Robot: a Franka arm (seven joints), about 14 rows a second.
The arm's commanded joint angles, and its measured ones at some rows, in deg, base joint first. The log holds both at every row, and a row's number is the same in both.
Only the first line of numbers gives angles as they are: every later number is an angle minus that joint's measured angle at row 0.
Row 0, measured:
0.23, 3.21, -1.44, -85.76, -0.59, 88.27, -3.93
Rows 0 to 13, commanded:
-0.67, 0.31, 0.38, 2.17, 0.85, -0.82, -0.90
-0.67, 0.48, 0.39, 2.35, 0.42, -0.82, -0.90
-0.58, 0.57, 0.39, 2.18, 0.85, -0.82, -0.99
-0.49, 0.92, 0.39, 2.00, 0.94, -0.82, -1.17
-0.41, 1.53, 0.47, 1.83, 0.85, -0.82, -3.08
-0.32, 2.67, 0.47, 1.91, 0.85, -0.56, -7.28
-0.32, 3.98, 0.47, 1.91, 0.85, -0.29, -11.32
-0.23, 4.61, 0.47, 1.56, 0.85, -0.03, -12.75
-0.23, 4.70, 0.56, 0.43, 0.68, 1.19, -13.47
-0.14, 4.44, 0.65, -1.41, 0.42, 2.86, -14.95
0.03, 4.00, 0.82, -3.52, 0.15, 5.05, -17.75
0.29, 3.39, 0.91, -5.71, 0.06, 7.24, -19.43
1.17, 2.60, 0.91, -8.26, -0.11, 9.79, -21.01
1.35, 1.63, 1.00, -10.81, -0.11, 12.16, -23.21
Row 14, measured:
0.62, 4.96, 0.71, -4.98, 0.08, 8.04, -19.44
